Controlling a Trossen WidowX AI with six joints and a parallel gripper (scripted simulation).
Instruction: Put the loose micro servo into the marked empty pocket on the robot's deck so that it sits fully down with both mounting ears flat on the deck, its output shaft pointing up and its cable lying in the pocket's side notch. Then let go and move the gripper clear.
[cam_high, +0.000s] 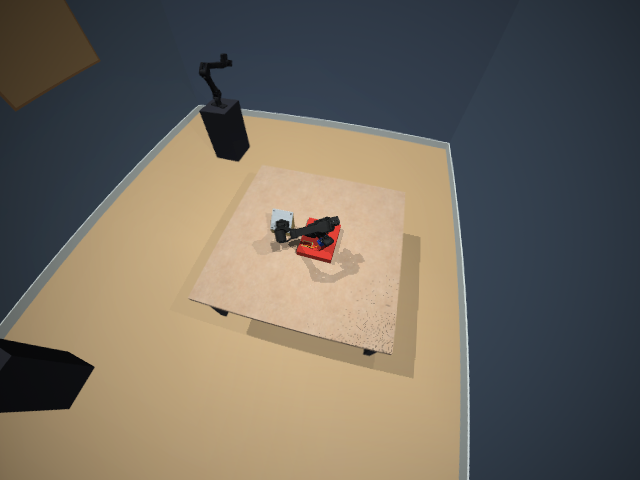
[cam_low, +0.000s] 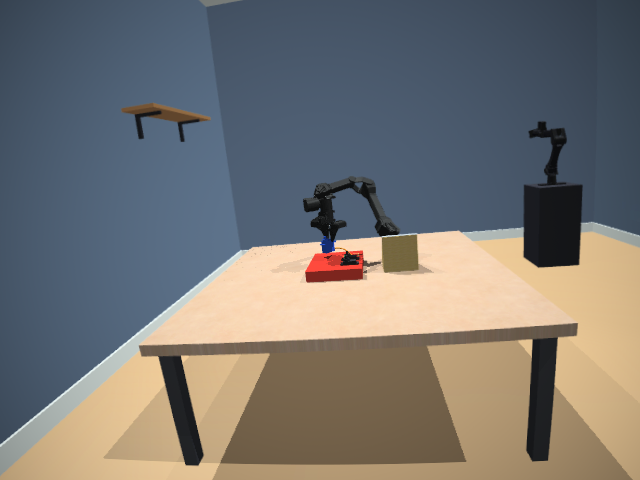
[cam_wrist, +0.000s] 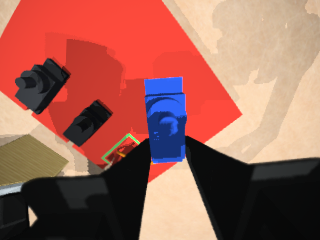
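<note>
The red deck is 100 mm below my gripper tip, 70 mm to the left of it and 10 mm ahead of it.
</note>
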